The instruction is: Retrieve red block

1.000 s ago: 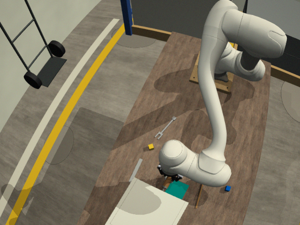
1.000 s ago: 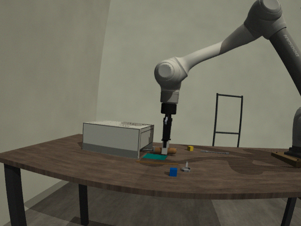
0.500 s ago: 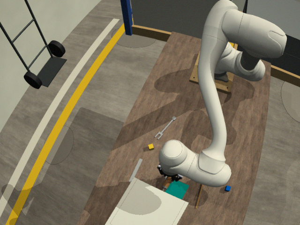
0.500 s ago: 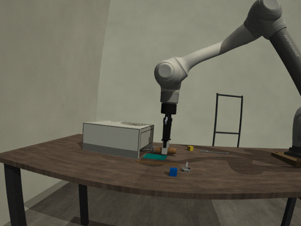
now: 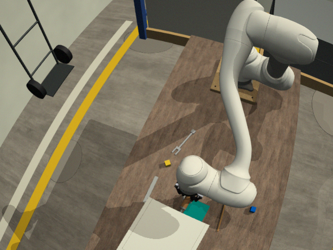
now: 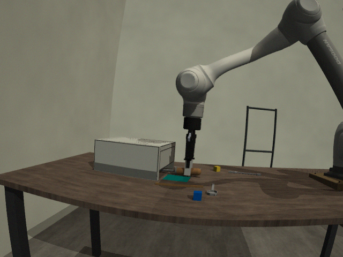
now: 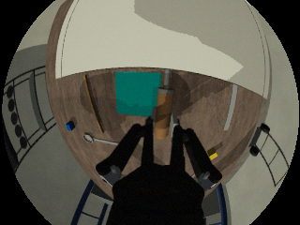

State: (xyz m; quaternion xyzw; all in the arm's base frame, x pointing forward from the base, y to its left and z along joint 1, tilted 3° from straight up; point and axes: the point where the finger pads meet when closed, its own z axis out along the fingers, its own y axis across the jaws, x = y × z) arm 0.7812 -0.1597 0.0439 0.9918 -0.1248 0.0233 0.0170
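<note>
The teal square lies 5 cm ahead of my hand, 5 cm to the left of it and 4 cm below it. The rest, counted from my hand: wooden stick (5 cm ahead, 18 cm to the left, 4 cm below); then grey bar (1 cm behind, 19 cm to the right, 4 cm below); then yellow block (16 cm behind, 14 cm to the right, 3 cm below).
</note>
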